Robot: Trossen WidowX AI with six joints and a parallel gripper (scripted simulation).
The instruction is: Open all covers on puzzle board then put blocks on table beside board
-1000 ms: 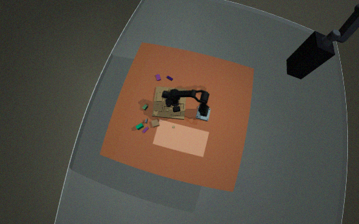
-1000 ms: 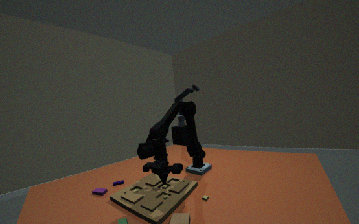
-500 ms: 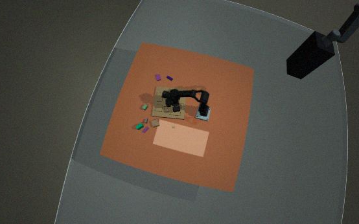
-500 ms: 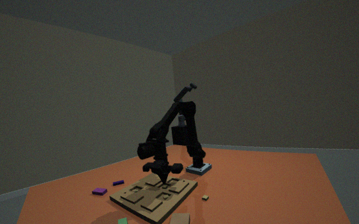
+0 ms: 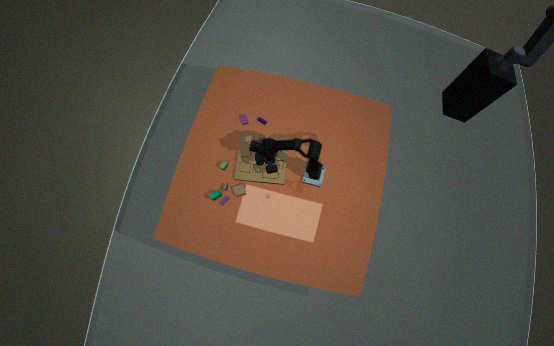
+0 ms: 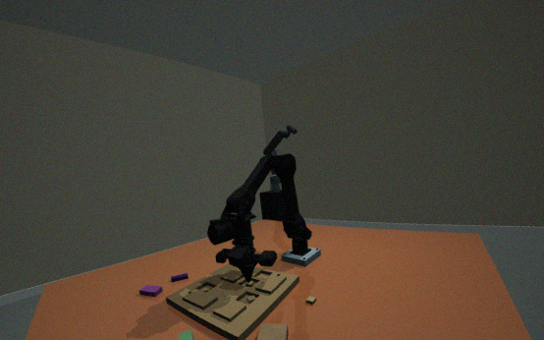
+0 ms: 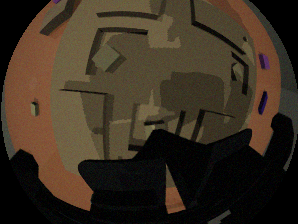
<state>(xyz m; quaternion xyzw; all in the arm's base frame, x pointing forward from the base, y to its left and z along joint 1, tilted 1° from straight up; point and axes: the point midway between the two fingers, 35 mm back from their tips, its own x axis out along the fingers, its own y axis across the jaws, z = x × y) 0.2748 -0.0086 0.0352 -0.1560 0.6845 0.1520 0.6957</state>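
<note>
The tan puzzle board lies 6 cm ahead of my gripper tip. The rest, counted from my gripper tip: dark purple block (26 cm to the right, 13 cm ahead, 2 cm below).
</note>
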